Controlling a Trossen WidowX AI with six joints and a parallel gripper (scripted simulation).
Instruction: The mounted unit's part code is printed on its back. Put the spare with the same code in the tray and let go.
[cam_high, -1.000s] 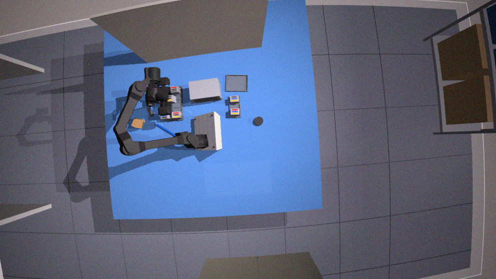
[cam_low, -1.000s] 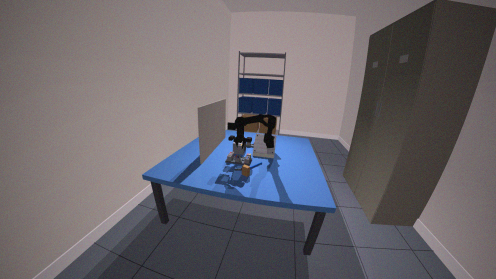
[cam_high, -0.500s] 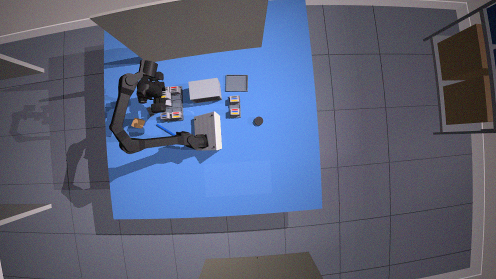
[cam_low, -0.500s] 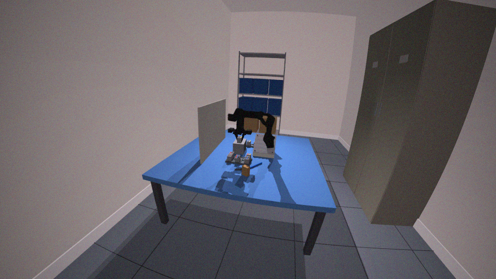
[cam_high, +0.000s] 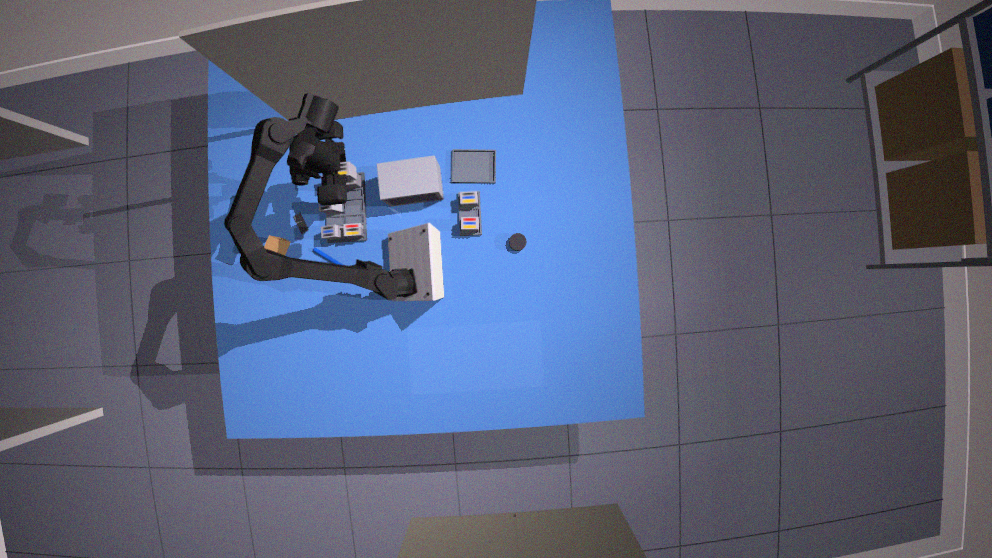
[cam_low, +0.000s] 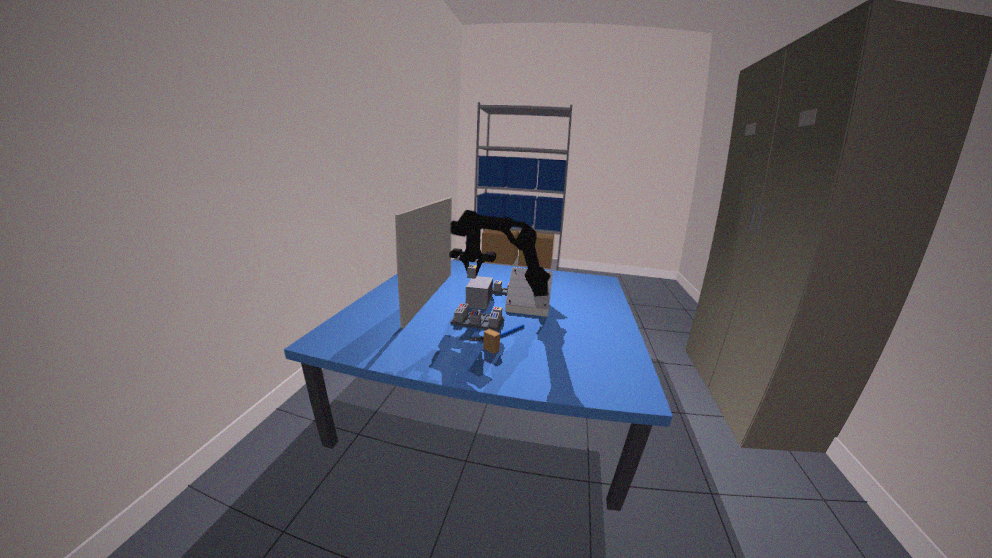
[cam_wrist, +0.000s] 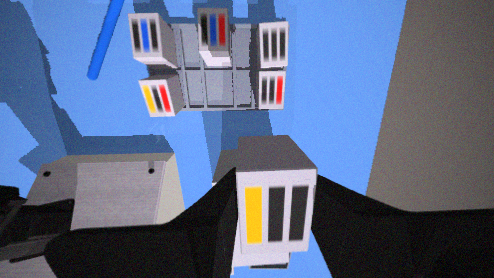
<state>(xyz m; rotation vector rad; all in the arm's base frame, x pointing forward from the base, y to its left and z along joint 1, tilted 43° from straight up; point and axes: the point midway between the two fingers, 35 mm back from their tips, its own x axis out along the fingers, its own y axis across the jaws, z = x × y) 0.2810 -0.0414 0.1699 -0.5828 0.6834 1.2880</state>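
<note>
Right now my gripper tip is 320 mm to the left of the shallow grey tray and 180 mm above it. From my gripper tip the other things lie so: mounted unit 20 mm behind, 130 mm to the right, 130 mm below; then blue pen 180 mm behind, 150 mm to the left, 170 mm below; then upright panel 220 mm ahead, 160 mm to the right, 40 mm above.
</note>
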